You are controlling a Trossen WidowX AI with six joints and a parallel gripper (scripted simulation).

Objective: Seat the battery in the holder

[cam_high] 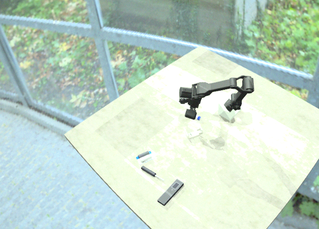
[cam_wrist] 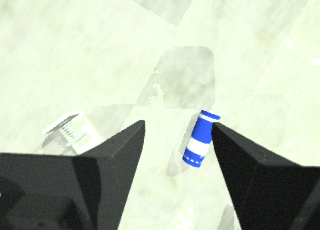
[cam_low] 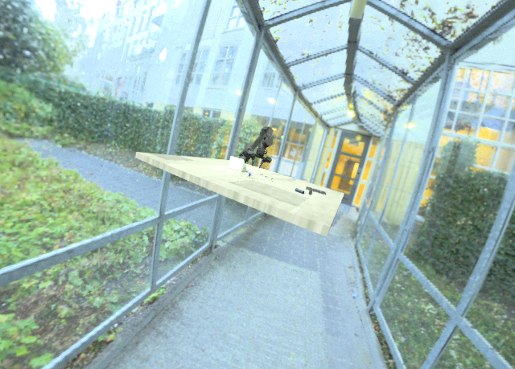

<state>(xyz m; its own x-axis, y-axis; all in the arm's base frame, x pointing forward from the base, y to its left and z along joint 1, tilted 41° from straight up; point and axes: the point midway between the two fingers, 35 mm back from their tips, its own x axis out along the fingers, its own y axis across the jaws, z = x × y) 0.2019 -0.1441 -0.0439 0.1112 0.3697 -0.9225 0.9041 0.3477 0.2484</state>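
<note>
My gripper tip is 4 cm past the battery, 1 cm to the right of it and 7 cm above it. Also, from my gripper tip: dark remote (45 cm ahead, 23 cm to the left, 6 cm below); black-handled screwdriver (42 cm ahead, 9 cm to the left, 7 cm below); blister card (36 cm ahead, 3 cm to the right, 7 cm below).
</note>
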